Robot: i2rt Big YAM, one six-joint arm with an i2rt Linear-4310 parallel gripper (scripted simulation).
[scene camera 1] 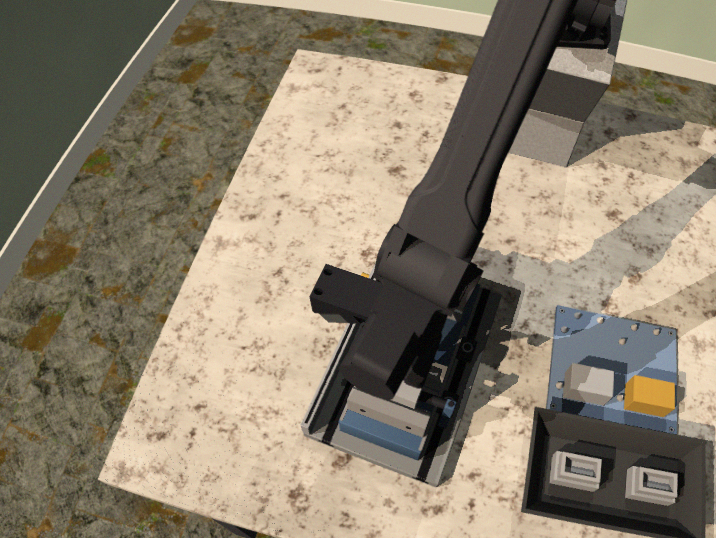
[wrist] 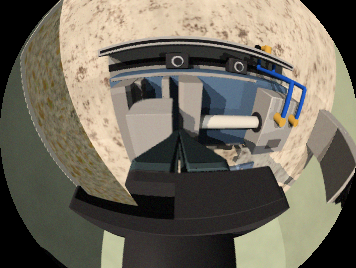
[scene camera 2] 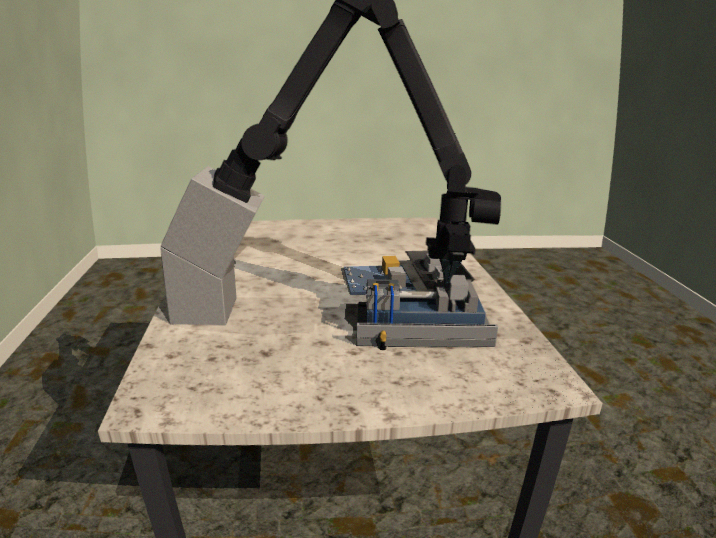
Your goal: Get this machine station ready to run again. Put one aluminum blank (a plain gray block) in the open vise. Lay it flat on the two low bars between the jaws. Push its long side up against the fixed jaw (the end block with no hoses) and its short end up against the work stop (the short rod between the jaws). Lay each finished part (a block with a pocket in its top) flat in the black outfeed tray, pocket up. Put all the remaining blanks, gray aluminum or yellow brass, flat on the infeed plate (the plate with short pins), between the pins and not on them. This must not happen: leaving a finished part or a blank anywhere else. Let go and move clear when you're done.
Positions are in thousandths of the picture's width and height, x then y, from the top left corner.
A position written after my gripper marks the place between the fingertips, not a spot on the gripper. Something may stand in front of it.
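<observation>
My gripper is visible to me at (scene camera 1: 565, 681), at (scene camera 2: 624, 533) and at (wrist: 504, 498). I also see an aluminum blank (wrist: 423, 453), an aluminum blank (scene camera 1: 816, 713) and a brass blank (scene camera 1: 902, 735). The wrist view does not show the brass blank, which is hidden by my gripper.
</observation>
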